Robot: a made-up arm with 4 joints. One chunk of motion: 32 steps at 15 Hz.
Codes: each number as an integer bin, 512 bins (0 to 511) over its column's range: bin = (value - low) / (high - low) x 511, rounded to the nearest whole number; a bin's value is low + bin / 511 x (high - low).
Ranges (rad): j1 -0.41..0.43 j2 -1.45..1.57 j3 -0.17..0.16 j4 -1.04..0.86
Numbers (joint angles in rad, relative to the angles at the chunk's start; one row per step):
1: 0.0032 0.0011 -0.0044 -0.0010
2: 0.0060 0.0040 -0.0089 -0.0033
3: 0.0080 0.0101 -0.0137 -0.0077
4: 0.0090 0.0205 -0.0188 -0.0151
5: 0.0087 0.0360 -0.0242 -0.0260
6: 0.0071 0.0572 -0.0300 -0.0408
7: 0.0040 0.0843 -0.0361 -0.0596
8: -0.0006 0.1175 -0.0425 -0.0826
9: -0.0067 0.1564 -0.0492 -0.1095
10: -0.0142 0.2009 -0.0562 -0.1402
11: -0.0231 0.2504 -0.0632 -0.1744
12: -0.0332 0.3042 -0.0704 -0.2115
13: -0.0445 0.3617 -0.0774 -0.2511
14: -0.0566 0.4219 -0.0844 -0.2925
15: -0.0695 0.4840 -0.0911 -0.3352
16: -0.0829 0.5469 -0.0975 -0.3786
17: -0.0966 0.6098 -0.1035 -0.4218
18: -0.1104 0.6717 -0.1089 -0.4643
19: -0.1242 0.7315 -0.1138 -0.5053
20: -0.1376 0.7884 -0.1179 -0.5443
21: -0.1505 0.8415 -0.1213 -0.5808
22: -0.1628 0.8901 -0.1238 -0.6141
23: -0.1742 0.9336 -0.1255 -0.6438
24: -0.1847 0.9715 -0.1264 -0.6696
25: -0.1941 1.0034 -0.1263 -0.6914
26: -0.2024 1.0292 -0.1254 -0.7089
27: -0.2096 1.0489 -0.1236 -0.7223
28: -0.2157 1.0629 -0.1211 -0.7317
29: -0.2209 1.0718 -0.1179 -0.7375
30: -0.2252 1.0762 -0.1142 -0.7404
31: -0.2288 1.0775 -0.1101 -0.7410
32: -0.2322 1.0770 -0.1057 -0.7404
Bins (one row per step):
1: 251 246 256 279
2: 253 246 249 279
3: 254 247 242 278
4: 255 249 234 276
5: 255 251 226 273
6: 254 255 217 269
7: 252 260 207 264
8: 249 265 197 257
9: 245 272 187 250
10: 241 279 176 242
11: 235 288 165 233
12: 229 297 154 223
13: 222 307 143 212
14: 215 317 133 201
15: 207 327 122 190
16: 199 338 112 178
17: 191 349 103 166
18: 182 359 95 155
19: 174 369 87 144
20: 166 379 81 133
21: 158 388 75 124
22: 150 396 72 115
23: 143 403 69 107
24: 137 410 68 100
25: 131 415 68 94
26: 126 419 69 89
27: 122 423 72 85
28: 118 425 76 83
29: 115 427 81 81
30: 112 427 86 81
31: 110 428 93 80
32: 108 428 100 81

